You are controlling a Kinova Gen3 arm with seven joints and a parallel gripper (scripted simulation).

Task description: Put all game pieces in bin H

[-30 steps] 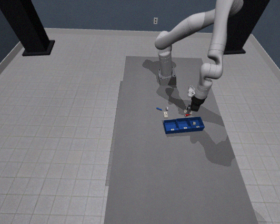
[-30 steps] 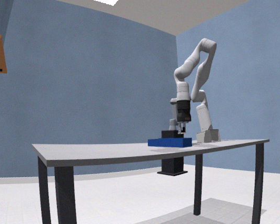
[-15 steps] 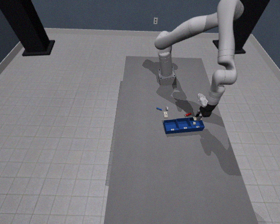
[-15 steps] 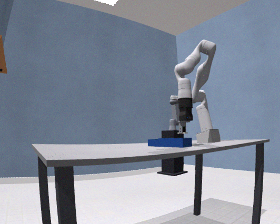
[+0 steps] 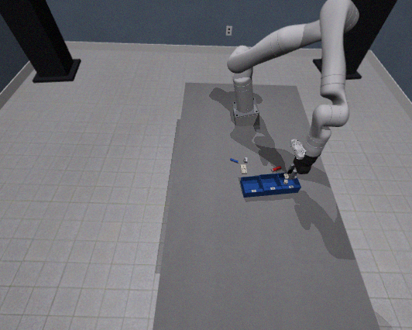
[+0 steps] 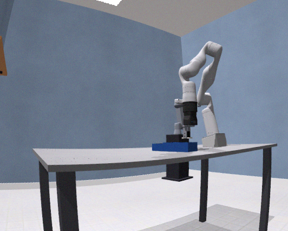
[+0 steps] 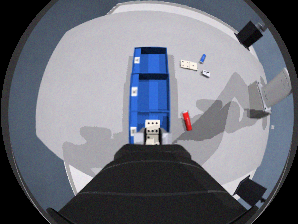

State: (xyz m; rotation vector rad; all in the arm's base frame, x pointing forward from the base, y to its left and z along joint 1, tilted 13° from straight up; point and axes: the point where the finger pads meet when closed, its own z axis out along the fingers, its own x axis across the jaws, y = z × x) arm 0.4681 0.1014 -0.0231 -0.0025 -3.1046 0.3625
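The die lies 70 mm below my hand. Also, from my hand: red cylinder (90 mm behind, 20 mm to the right, 80 mm below); blue three-compartment bin (10 mm ahead, 80 mm to the right, 60 mm below); grey-white piece (150 mm behind, 160 mm to the right, 80 mm below).
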